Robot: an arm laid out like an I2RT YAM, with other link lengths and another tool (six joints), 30 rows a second.
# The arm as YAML. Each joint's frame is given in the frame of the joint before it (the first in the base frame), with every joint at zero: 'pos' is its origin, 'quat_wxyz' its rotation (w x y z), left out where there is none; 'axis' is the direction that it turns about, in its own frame. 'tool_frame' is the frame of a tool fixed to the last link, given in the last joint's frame.
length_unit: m
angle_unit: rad
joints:
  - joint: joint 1
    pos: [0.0, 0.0, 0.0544]
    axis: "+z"
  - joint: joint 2
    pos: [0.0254, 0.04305, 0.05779]
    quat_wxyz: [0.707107, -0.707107, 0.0, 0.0]
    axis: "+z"
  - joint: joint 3
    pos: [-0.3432, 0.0, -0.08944]
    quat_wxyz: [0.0, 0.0, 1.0, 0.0]
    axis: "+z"
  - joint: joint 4
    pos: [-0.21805, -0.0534, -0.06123]
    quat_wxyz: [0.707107, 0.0, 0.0, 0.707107]
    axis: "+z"
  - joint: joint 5
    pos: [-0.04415, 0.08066, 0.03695]
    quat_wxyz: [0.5, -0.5, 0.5, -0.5]
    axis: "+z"
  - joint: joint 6
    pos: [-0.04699, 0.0, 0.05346]
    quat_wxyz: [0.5, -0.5, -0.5, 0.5]
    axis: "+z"
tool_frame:
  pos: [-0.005, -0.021, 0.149]
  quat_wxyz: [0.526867, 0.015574, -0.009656, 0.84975]
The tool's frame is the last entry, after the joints.
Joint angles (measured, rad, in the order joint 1, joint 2, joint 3, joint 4, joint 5, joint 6), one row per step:
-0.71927, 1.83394, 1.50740, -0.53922, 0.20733, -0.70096
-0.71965, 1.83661, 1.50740, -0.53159, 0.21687, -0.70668
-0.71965, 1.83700, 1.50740, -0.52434, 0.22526, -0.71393
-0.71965, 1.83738, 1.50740, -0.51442, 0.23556, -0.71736
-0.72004, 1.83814, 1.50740, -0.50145, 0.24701, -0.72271
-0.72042, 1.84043, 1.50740, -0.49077, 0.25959, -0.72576
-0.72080, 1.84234, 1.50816, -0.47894, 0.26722, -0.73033
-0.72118, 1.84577, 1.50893, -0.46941, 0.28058, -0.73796
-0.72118, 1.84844, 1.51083, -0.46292, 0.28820, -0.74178
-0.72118, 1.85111, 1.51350, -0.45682, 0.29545, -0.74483
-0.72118, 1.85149, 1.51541, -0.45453, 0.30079, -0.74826
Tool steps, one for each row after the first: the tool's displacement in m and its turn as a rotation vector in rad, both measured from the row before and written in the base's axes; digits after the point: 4 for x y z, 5 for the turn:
-0.0002, -0.0026, 0.0004, -0.01066, 0.00435, -0.00233
-0.0001, -0.0021, 0.0014, -0.01173, 0.00327, -0.00014
0.0000, -0.0027, 0.0019, -0.01325, -0.00003, -0.00430
0.0002, -0.0034, 0.0024, -0.01622, -0.00032, -0.00418
-0.0002, -0.0032, 0.0013, -0.01350, 0.00170, -0.00671
0.0008, -0.0029, 0.0018, -0.01271, -0.00147, -0.00237
-0.0004, -0.0033, 0.0010, -0.01424, 0.00612, -0.00428
0.0003, -0.0022, 0.0010, -0.00910, 0.00181, -0.00265
0.0004, -0.0022, 0.0012, -0.00888, 0.00085, -0.00297
-0.0002, -0.0012, 0.0013, -0.00644, 0.00192, -0.00141

